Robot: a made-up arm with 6 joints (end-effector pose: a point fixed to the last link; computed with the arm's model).
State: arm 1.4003 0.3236 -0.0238 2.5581 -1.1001 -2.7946
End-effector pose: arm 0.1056 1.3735 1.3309 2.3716 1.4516 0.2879
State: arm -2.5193 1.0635 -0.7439 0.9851 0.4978 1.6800
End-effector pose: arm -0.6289 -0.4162 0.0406 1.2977 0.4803 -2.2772
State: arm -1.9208 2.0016 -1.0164 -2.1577 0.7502 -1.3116
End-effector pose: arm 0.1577 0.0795 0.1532 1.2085 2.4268 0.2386
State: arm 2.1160 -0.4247 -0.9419 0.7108 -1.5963 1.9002
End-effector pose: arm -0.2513 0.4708 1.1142 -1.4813 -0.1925 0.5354
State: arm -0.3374 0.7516 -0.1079 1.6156 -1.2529 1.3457
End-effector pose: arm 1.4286 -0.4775 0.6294 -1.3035 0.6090 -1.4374
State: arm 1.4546 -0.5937 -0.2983 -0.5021 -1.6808 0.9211
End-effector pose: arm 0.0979 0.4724 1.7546 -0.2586 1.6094 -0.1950
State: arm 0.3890 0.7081 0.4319 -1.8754 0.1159 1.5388
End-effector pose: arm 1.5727 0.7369 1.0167 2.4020 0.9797 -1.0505
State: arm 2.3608 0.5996 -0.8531 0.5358 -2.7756 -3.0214
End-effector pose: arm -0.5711 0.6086 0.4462 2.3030 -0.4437 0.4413
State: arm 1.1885 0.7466 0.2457 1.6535 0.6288 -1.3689
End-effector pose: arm 0.6241 1.6518 0.9604 0.7133 1.9326 -0.2163
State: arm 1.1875 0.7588 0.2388 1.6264 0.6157 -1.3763
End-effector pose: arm 0.6298 1.6503 0.9320 0.7337 1.9479 -0.2577
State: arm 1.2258 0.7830 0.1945 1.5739 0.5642 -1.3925
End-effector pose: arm 0.5684 1.6557 0.8455 0.7336 1.9689 -0.3632
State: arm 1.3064 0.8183 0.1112 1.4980 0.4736 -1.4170
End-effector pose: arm 0.4330 1.6504 0.7057 0.7025 1.9704 -0.5359
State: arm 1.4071 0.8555 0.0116 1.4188 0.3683 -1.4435
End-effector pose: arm 0.2651 1.6132 0.5575 0.6460 1.9250 -0.7250
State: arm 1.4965 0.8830 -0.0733 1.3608 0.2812 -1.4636
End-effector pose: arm 0.1230 1.5566 0.4485 0.5861 1.8508 -0.8611
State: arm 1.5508 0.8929 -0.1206 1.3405 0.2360 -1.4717
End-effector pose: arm 0.0405 1.5174 0.4008 0.5418 1.7984 -0.9098
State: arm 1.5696 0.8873 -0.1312 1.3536 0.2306 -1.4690
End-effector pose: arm 0.0101 1.5106 0.4027 0.5153 1.7873 -0.8893
